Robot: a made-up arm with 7 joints. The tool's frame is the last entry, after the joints.
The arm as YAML. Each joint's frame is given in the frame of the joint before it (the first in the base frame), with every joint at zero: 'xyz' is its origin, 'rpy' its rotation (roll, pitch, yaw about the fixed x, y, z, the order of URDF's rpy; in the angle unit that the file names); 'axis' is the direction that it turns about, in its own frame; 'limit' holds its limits. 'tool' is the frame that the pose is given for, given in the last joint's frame.
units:
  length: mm
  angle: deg
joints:
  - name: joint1
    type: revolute
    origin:
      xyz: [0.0, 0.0, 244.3]
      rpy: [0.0, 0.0, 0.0]
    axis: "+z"
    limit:
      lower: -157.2
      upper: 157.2
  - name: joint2
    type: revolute
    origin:
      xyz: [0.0, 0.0, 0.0]
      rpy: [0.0, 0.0, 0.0]
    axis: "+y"
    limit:
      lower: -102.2
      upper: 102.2
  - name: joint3
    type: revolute
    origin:
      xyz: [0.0, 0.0, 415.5]
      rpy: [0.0, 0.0, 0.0]
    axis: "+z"
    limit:
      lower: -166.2
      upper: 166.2
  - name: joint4
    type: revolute
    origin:
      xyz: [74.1, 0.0, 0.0]
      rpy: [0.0, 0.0, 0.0]
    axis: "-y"
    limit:
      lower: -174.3
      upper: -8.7
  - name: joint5
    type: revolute
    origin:
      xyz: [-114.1, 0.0, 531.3]
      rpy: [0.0, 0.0, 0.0]
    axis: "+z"
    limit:
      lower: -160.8
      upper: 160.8
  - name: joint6
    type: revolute
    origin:
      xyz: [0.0, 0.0, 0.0]
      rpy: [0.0, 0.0, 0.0]
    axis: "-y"
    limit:
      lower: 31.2
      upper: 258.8
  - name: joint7
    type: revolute
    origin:
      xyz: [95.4, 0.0, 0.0]
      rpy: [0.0, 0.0, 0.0]
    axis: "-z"
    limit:
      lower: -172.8
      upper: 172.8
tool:
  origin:
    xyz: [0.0, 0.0, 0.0]
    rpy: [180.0, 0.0, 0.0]
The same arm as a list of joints. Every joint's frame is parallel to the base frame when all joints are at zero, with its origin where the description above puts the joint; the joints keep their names.
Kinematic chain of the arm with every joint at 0, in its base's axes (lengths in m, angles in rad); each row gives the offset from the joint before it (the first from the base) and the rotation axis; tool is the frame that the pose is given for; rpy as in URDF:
joint1: xyz 0.0000 0.0000 0.2443 axis +z
joint2: xyz 0.0000 0.0000 0.0000 axis +y
joint3: xyz 0.0000 0.0000 0.4155 axis +z
joint4: xyz 0.0741 0.0000 0.0000 axis -y
joint5: xyz -0.1141 0.0000 0.5313 axis +z
joint6: xyz 0.0000 0.0000 0.0000 axis -y
joint7: xyz 0.0954 0.0000 0.0000 axis -z
tool: xyz 0.0000 0.0000 0.0000 rpy 3.1416 0.0000 0.0000
Joint limits (rad, base to tool): -2.7437..2.7437 -1.7837..1.7837 -2.9007..2.9007 -3.0421..-0.1518 -2.8065..2.8065 0.5445..4.5169 -3.0159..3.0159

